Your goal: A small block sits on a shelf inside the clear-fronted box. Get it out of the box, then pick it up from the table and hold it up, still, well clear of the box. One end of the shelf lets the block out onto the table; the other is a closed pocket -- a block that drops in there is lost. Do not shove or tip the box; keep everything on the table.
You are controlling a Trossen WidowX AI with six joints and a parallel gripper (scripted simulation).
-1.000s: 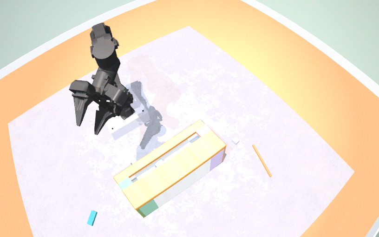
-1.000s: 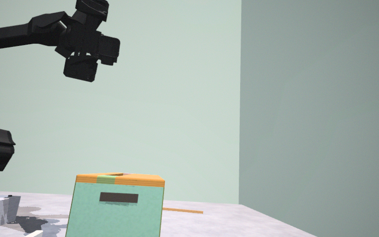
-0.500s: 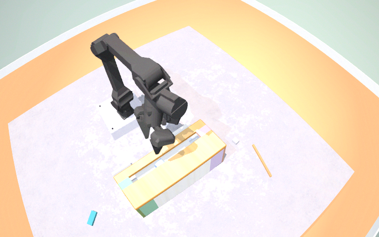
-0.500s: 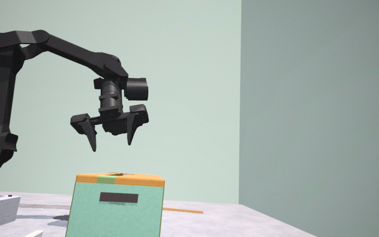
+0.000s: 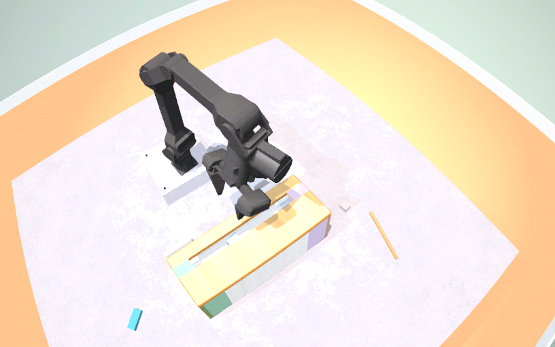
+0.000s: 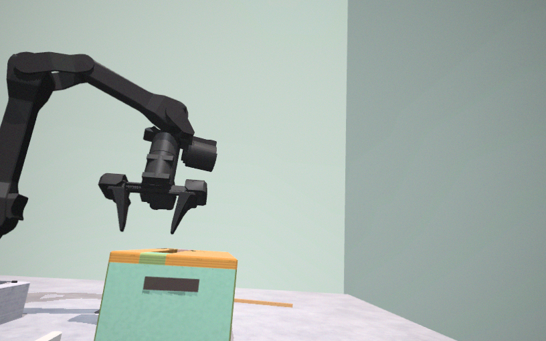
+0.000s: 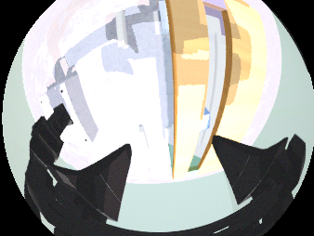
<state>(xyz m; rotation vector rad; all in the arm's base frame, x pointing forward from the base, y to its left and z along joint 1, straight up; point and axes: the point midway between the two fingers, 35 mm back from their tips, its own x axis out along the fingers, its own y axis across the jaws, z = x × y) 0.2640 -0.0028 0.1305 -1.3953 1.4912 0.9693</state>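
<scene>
Now: the blue block 50 mm ahead of my gripper tip, 30 mm to the right of it and 70 mm below it. Also, from my gripper tip: thin orange stick 280 mm ahead, 280 mm to the left, 150 mm below.
</scene>
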